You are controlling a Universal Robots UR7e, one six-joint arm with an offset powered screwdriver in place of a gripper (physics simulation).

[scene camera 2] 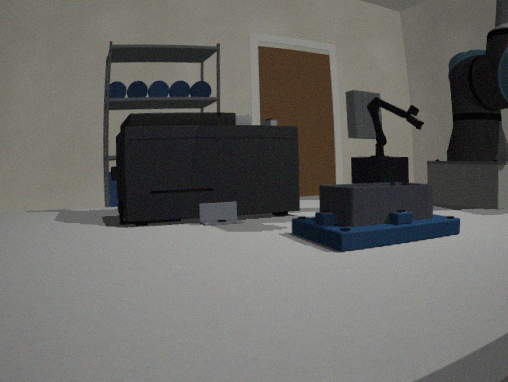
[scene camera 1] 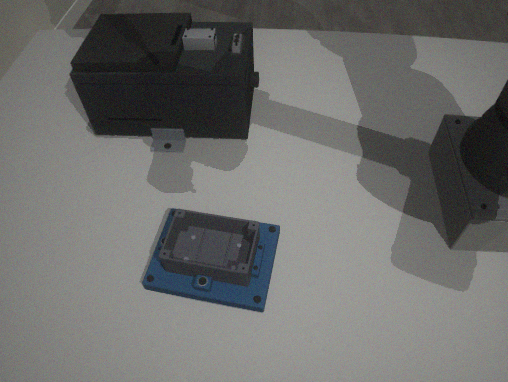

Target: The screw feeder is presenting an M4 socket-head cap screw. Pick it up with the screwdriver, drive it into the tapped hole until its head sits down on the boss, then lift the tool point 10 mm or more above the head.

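The screw feeder (scene camera 1: 170,107) (scene camera 2: 210,167) is a dark box at the back left, with a white block (scene camera 1: 199,39) and a small light-grey block (scene camera 1: 237,43) on top. Small dark spots show on the light-grey block; I cannot tell whether a screw is among them. A grey open-topped housing (scene camera 1: 225,276) (scene camera 2: 375,205) sits on a blue fixture plate (scene camera 1: 227,295) (scene camera 2: 390,237). Its corner bosses have small dark holes; I cannot tell which is the tapped one, and no screw head can be made out there. My screwdriver does not show in either view.
My arm's lower part (scene camera 1: 492,145) (scene camera 2: 467,95) stands on a grey pedestal (scene camera 1: 452,185) (scene camera 2: 462,185) at the right. A light bracket (scene camera 1: 168,139) (scene camera 2: 218,212) is at the feeder's front foot. A small black arm (scene camera 2: 378,125), a shelf rack (scene camera 2: 160,104) and a door are in the background.
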